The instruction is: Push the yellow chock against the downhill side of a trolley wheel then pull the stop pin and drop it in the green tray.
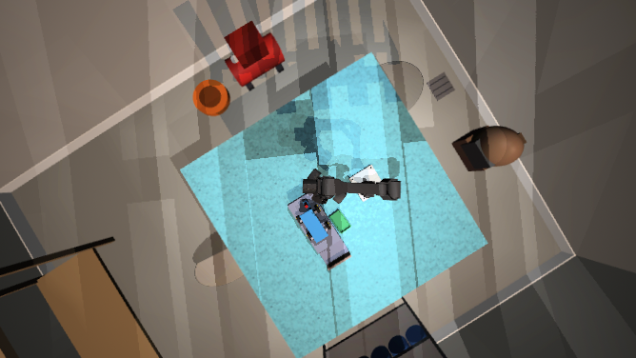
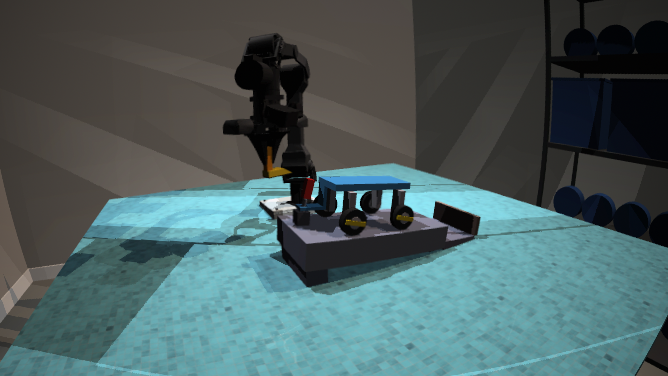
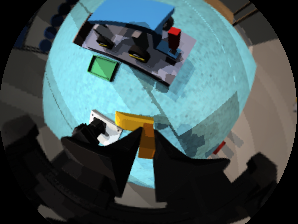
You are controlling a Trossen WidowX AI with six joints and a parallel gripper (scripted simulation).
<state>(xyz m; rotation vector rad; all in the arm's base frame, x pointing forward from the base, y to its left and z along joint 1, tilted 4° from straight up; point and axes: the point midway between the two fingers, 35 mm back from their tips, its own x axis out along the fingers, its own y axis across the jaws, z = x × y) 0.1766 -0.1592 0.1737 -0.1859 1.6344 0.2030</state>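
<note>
Right now my gripper tip is 10 mm past the yellow chock, 20 mm to the right of it and 10 mm above it. Round my gripper tip: blue-topped trolley: 170 mm ahead, 120 mm to the left, 60 mm below; then red-headed stop pin: 140 mm ahead, 10 mm to the left, 50 mm below; then grey ramp: 170 mm ahead, 120 mm to the left, 130 mm below.
</note>
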